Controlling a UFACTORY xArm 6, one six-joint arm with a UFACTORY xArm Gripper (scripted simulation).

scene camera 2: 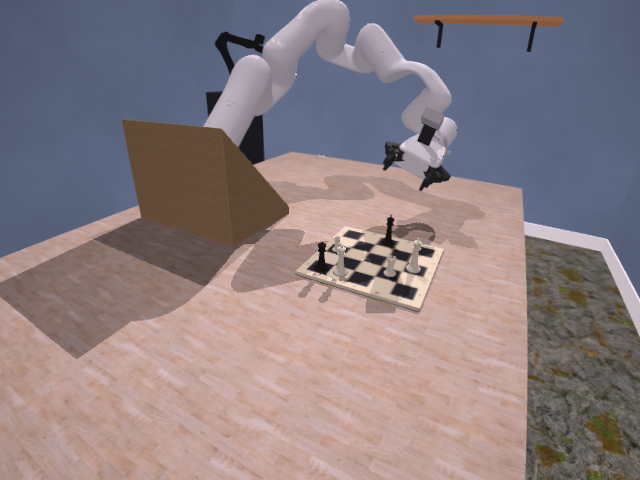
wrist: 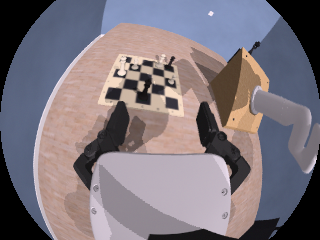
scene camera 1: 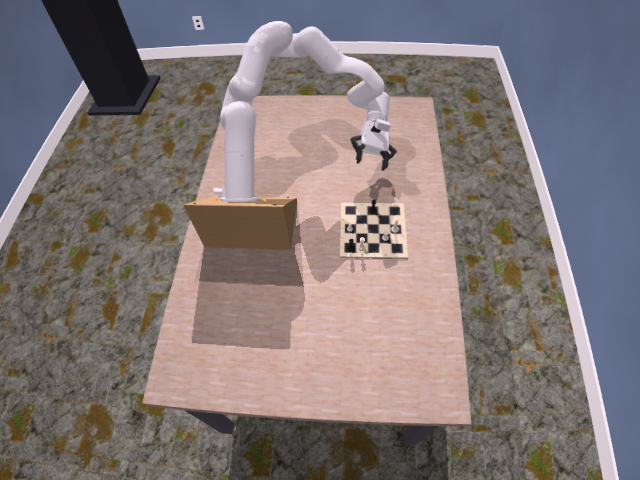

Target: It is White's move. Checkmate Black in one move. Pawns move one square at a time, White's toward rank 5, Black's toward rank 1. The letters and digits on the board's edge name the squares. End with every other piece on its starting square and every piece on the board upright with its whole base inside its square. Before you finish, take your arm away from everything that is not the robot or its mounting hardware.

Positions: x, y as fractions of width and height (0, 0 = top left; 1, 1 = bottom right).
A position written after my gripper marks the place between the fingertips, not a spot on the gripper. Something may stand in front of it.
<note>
In view: my gripper (scene camera 2: 0.63, 0.37) and a chessboard (scene camera 2: 0.57, 0.54).
My gripper shows as well in the wrist view (wrist: 0.51, 0.46) and in scene camera 1 (scene camera 1: 0.58, 0.34).
</note>
